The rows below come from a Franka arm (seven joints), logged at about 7 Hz.
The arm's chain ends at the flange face. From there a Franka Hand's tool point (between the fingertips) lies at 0.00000 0.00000 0.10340 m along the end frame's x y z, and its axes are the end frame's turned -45 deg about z.
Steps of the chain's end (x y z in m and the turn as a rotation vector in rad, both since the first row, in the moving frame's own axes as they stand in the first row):
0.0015 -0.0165 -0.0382 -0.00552 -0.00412 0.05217
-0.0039 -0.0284 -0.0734 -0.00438 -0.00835 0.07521
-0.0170 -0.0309 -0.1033 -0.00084 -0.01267 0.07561
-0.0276 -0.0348 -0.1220 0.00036 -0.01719 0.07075
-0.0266 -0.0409 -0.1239 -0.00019 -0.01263 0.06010
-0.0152 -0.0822 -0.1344 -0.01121 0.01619 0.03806
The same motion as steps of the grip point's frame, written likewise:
0.0120 -0.0105 -0.0382 -0.00099 -0.00682 0.05217
0.0164 -0.0232 -0.0734 0.00281 -0.00900 0.07521
0.0089 -0.0348 -0.1033 0.00837 -0.00955 0.07561
0.0039 -0.0454 -0.1220 0.01241 -0.01190 0.07075
0.0092 -0.0487 -0.1239 0.00880 -0.00907 0.06010
0.0477 -0.0669 -0.1344 -0.01937 0.00352 0.03806

